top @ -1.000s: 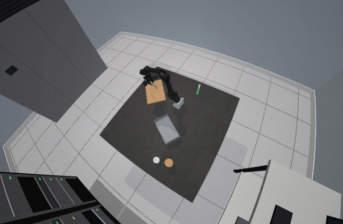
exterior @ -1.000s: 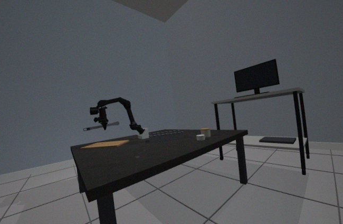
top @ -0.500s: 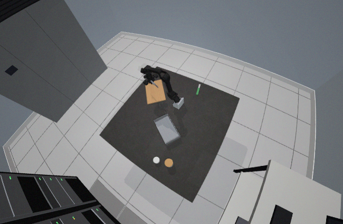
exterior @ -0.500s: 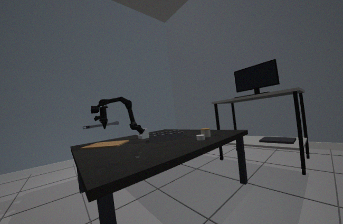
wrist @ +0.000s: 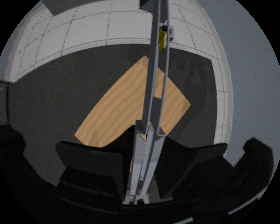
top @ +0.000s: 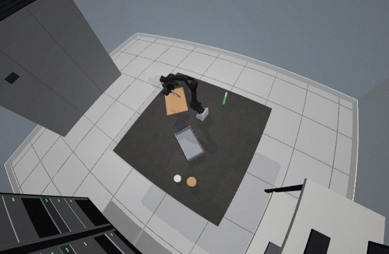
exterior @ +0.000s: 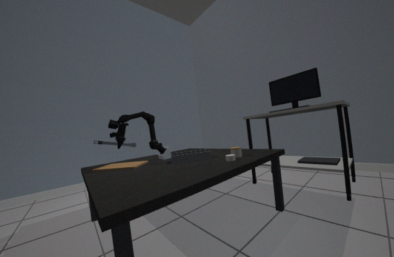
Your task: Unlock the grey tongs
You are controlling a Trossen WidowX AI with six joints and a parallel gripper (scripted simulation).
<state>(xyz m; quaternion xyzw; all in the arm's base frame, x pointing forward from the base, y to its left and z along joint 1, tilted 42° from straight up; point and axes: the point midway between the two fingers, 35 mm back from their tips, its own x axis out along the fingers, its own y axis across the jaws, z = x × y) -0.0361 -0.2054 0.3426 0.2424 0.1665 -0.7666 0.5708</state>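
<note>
My gripper tip is now 1 cm to the right of the wooden board and 14 cm above it. Round my gripper tip: yellow slider: 2 cm behind, 7 cm to the right, 6 cm above; white puck: 75 cm ahead, 48 cm to the left, 13 cm below; roasting tin: 41 cm ahead, 42 cm to the left, 12 cm below.
</note>
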